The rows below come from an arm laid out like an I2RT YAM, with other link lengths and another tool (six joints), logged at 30 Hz.
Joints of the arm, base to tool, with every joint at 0 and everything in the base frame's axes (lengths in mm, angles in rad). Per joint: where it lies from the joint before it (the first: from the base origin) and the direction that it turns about. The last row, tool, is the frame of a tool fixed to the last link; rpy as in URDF.
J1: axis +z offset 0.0 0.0 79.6
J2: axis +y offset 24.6 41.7 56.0
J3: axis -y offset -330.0 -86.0 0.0
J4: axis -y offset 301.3 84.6 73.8
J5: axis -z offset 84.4 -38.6 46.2
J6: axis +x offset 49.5 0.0 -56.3
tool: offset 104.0 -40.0 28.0 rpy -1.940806 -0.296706 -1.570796
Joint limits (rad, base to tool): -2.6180..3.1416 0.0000..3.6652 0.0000..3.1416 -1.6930..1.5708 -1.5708..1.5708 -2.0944..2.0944
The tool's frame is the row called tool.
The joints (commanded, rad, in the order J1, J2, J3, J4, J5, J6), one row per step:
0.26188 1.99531 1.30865 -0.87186 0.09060 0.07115
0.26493 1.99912 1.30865 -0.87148 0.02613 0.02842
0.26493 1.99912 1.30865 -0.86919 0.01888 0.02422
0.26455 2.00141 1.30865 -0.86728 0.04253 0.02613
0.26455 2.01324 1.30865 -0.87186 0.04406 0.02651
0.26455 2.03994 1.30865 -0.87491 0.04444 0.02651
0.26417 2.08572 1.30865 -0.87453 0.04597 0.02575
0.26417 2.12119 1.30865 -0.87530 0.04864 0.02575
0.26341 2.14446 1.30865 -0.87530 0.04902 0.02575
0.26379 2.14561 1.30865 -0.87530 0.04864 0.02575
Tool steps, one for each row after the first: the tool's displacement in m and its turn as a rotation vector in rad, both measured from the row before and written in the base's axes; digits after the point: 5 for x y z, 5 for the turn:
-0.00147 0.01227 -0.00493 0.06026 0.02238 0.04639
0.00037 0.00136 -0.00028 0.00753 -0.00023 0.00427
0.00118 -0.00364 0.00011 -0.02289 -0.00587 -0.00255
-0.00184 -0.00075 -0.00515 -0.00576 0.01542 -0.00038
-0.00281 -0.00082 -0.01157 -0.00815 0.02862 0.00001
-0.00413 -0.00152 -0.01957 -0.01330 0.04347 0.00047
-0.00401 -0.00150 -0.01493 -0.01203 0.03429 0.00026
-0.00280 -0.00117 -0.00978 -0.00643 0.02237 -0.00071
-0.00019 0.00018 -0.00050 0.00006 0.00121 0.00033

